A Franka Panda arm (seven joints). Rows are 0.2 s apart.
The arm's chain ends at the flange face. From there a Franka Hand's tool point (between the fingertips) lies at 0.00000 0.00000 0.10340 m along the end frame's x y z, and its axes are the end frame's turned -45 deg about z.
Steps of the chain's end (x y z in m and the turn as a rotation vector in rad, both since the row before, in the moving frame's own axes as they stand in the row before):
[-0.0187, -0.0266, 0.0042, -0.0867, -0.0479, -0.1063]
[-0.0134, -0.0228, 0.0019, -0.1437, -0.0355, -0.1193]
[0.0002, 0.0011, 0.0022, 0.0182, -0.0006, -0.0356]
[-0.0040, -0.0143, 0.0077, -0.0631, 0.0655, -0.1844]
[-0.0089, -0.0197, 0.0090, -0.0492, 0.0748, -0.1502]
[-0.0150, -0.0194, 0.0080, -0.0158, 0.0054, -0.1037]
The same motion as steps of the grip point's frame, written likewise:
[-0.0041, -0.0287, 0.0037, -0.0274, -0.0952, -0.1063]
[-0.0059, -0.0170, 0.0008, -0.0765, -0.1267, -0.1193]
[0.0006, -0.0005, 0.0022, 0.0133, 0.0124, -0.0356]
[0.0083, -0.0036, 0.0073, -0.0909, 0.0017, -0.1844]
[0.0102, -0.0113, 0.0086, -0.0877, 0.0181, -0.1502]
[0.0024, -0.0227, 0.0080, -0.0150, -0.0074, -0.1037]

